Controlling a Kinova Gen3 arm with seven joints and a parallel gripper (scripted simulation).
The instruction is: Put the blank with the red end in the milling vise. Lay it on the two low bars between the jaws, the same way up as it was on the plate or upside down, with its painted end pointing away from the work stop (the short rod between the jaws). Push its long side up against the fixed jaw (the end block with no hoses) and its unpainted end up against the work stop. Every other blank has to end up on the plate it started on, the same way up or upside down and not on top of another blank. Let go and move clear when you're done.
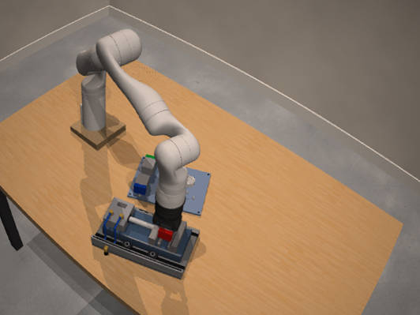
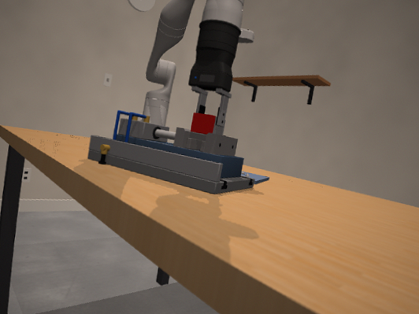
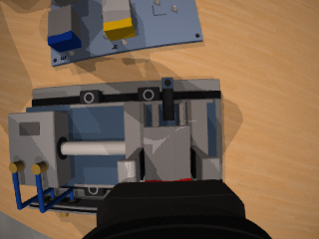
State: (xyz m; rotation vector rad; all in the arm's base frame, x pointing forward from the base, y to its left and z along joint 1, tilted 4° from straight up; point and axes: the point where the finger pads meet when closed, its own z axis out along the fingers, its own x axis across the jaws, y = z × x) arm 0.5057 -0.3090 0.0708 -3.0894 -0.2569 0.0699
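My hand is 2 cm above the red-ended blank. The rest, counted from my hand: fixed jaw 3 cm ahead, 1 cm to the left, 5 cm below; then moving jaw 3 cm behind, 5 cm below; then work stop 1 cm behind, 5 cm to the left, 4 cm below.
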